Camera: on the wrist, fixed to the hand. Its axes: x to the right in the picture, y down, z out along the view.
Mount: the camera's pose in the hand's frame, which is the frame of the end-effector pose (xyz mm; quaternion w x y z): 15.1 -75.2 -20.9 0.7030 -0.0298 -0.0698 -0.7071
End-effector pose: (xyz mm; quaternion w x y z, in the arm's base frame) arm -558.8 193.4 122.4 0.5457 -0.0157 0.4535 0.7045
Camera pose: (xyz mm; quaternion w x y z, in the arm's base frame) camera -515.9 190.6 55.5 0.9130 -0.2988 0.2486 0.1240
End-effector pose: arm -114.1 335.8 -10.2 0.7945 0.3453 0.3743 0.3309
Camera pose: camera -103.6 313.1 -85.7 0.8289 -0.0225 0.4420 -0.3421
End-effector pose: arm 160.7 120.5 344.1 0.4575 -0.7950 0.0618 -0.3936
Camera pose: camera 137.1 142.5 416.7 0.0239 -0.6437 -0.5389 -0.5429
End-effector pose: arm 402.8 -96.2 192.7 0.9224 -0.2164 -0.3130 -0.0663
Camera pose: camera 406.9 -172.7 213.9 0.5733 0.0371 -0.4355 -0.6931
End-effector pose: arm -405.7 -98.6 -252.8 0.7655 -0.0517 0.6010 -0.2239
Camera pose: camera -443.8 -168.0 -245.8 0.4202 -0.4998 0.3392 -0.6772
